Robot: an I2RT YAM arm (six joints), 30 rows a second.
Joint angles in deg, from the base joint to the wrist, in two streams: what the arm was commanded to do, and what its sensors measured. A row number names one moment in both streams.
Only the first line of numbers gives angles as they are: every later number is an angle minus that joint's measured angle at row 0.
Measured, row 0:
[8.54 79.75 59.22 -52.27 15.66 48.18]
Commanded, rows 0 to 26:
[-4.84 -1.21 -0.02 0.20 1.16 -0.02]
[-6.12 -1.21 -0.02 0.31 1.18 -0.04]
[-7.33 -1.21 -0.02 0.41 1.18 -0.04]
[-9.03 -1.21 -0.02 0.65 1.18 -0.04]
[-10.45 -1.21 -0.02 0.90 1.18 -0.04]
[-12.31 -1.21 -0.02 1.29 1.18 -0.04]
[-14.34 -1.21 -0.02 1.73 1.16 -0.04]
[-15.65 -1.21 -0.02 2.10 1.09 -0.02]
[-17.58 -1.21 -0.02 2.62 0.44 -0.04]
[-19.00 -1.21 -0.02 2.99 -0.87 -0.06]
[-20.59 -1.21 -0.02 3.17 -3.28 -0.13]
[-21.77 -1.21 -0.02 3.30 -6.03 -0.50]
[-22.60 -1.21 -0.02 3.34 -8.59 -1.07]
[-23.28 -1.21 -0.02 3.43 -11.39 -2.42]
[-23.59 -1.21 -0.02 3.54 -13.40 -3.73]
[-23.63 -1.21 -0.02 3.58 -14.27 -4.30]
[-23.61 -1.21 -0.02 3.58 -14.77 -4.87]
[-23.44 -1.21 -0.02 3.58 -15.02 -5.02]
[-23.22 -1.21 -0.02 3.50 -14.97 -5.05]
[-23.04 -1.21 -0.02 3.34 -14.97 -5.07]
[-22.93 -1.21 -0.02 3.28 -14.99 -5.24]
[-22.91 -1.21 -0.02 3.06 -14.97 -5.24]
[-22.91 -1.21 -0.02 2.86 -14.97 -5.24]
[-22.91 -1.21 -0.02 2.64 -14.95 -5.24]
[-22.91 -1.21 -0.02 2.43 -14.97 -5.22]
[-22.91 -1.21 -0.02 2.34 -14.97 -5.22]
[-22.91 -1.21 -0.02 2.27 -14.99 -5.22]
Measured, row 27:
[-23.13 0.00 0.00 2.43 -14.21 -4.37]
